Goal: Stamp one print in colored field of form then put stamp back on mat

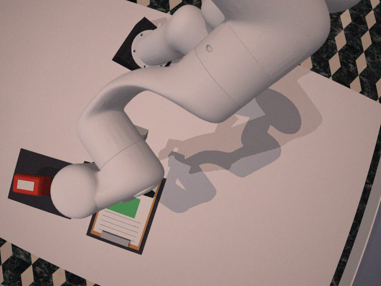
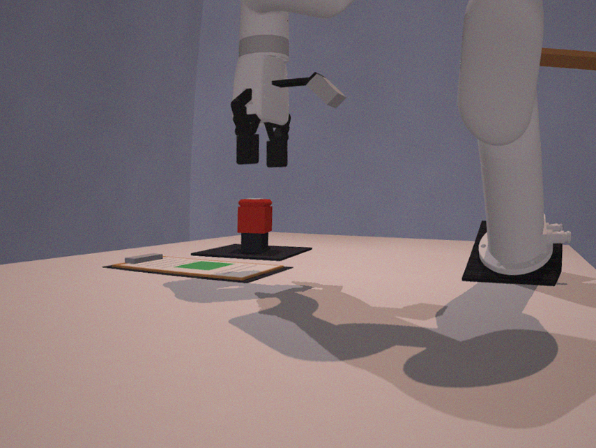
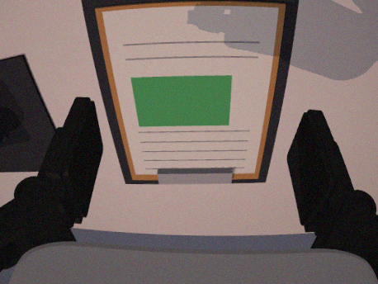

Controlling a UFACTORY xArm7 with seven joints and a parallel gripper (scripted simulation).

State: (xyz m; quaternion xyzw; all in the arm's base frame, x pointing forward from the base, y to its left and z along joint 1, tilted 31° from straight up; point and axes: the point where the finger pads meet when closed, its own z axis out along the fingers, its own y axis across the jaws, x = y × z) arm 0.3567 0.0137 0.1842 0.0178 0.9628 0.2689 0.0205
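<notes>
Right now my hand is 27 cm to the left of the red stamp, 14 cm short of it and 11 cm above it. From my hand the other things lie so: dark mat (27 cm to the right, 16 cm below, 14 cm ahead); then clipboard (16 cm below, 12 cm ahead); then black stamp foot (27 cm to the right, 14 cm below, 14 cm ahead).
</notes>
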